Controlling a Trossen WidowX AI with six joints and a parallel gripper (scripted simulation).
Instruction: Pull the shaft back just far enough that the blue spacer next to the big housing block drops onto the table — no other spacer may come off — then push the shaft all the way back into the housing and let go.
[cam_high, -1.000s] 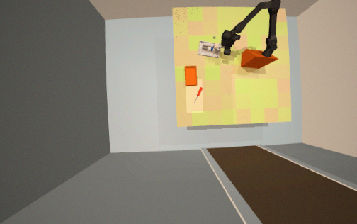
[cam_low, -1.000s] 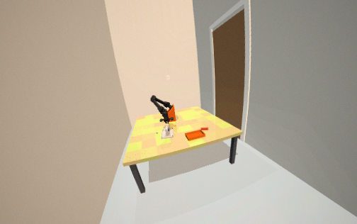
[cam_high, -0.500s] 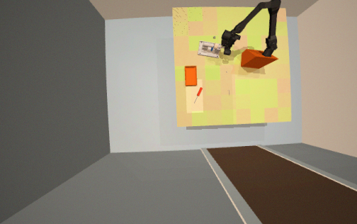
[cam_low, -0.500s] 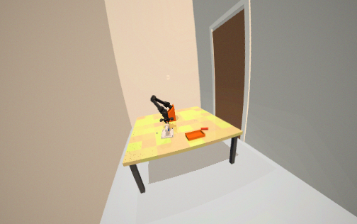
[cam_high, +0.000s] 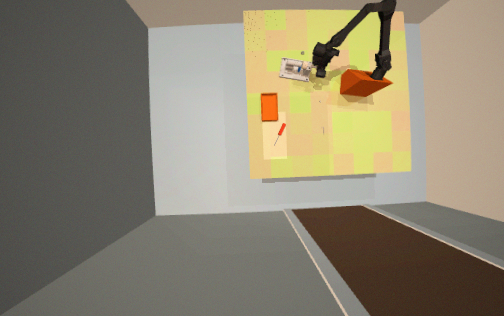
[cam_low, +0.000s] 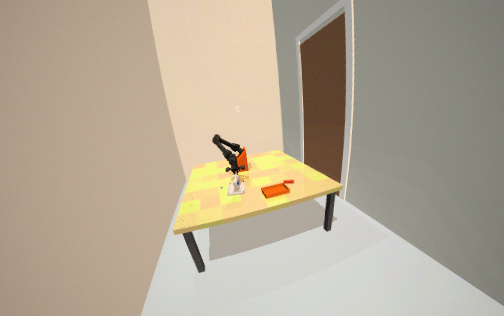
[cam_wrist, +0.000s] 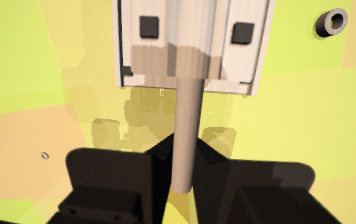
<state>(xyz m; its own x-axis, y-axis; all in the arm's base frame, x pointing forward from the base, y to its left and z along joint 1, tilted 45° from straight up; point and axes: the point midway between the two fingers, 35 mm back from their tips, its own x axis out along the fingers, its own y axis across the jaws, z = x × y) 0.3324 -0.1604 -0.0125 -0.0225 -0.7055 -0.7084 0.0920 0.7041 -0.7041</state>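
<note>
The blue spacer is 13 cm ahead of my gripper tip, 1 cm to the right of it and 1 cm below it. Round my gripper tip: grey piece (15 cm to the right, 10 cm ahead, 4 cm below); orange tray (33 cm ahead, 29 cm to the left, 4 cm below); fixture (16 cm ahead, 2 cm to the right).
</note>
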